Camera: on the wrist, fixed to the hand. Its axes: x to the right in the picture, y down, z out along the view.
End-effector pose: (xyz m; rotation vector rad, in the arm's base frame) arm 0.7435 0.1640 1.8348 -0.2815 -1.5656 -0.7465
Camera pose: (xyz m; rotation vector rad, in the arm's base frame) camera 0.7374 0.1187 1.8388 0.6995 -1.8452 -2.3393
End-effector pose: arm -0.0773 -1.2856 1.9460 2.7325 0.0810 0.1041
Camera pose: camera -0.0648 -1.2421 1.9531 1.5572 1.7322 -0.7718
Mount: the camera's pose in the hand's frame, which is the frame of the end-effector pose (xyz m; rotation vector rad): 0.0160 -0.0366 -0.0225 -0.3983 -0.4248 -1.5951
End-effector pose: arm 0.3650 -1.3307 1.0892 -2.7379 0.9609 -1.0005
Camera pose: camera 0.3804 -1.3075 1.1256 2.3237 0.9836 0.0483
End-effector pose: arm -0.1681 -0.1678 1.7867 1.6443 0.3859 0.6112
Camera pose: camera -0.1652 -0.1345 1.7554 0.6427 0.9852 -0.8030
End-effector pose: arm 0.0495 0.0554 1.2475 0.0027 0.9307 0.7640
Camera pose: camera 0.0606 0.0307 1.2105 -0.8032 0.1502 -0.5561
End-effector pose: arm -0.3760 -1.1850 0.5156 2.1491 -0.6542 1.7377
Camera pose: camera -0.3731 -1.1451 0.5381 1.7099 0.5584 0.2608
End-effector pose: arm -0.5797 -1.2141 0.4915 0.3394 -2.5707 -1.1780
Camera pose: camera -0.5832 -1.2584 0.4801 -1.5754 1.2038 1.4397
